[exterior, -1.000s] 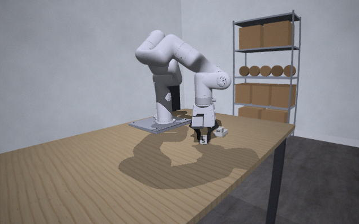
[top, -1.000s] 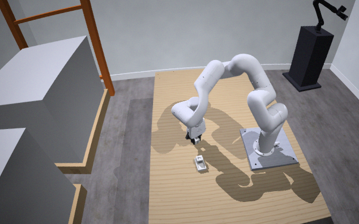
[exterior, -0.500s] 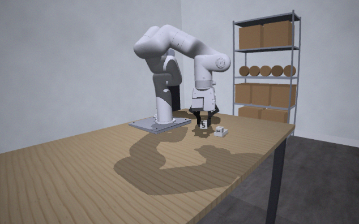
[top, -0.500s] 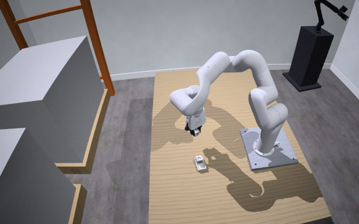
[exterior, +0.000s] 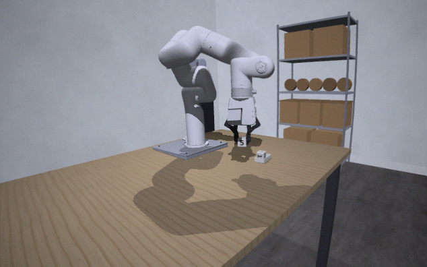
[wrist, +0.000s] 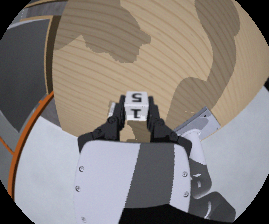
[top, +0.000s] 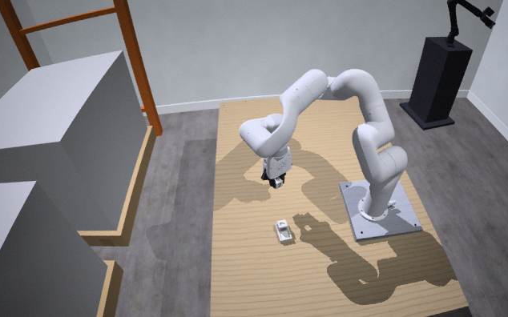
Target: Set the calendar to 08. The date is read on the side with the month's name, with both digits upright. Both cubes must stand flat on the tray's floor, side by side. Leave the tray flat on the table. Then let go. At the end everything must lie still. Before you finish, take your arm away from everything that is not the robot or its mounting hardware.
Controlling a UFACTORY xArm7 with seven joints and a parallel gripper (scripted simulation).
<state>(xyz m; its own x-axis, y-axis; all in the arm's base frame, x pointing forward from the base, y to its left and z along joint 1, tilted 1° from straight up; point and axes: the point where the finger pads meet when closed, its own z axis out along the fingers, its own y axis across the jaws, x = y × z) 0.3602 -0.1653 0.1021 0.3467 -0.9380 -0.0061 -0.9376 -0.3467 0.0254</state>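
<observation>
The white tray lies 2 cm ahead of my hand, 16 cm to the left of it and 12 cm below it. Also, from my hand: white digit cube 1 cm below.
</observation>
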